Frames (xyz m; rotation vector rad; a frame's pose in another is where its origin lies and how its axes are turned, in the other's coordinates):
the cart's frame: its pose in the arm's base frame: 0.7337 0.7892 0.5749 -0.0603 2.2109 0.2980
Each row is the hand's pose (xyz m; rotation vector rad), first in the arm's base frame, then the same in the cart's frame.
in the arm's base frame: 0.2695 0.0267 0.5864 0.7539 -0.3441 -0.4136
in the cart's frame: 0.2279 -0.6685 -0.5461 0.9415 -2.5207 0.3459
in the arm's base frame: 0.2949 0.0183 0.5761 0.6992 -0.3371 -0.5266
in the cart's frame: 0.2199 -0.6824 -0.5223 1.0462 -2.5025 0.2153
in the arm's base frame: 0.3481 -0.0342 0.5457 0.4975 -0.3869 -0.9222
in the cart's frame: 0.2080 -0.7470 -0.4756 1.4115 -2.4492 -0.2538
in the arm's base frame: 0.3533 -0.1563 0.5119 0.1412 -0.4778 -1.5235
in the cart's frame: 0.2239 -0.8728 -0.4804 1.9298 -2.1687 -1.0235
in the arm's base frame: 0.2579 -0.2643 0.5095 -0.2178 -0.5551 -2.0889
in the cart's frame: 0.2775 -0.9638 -0.5785 -2.0807 1.4297 1.5232
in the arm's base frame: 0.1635 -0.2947 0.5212 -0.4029 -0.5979 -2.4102
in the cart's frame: 0.3242 -0.9770 -0.6657 -2.0569 0.9451 1.6424
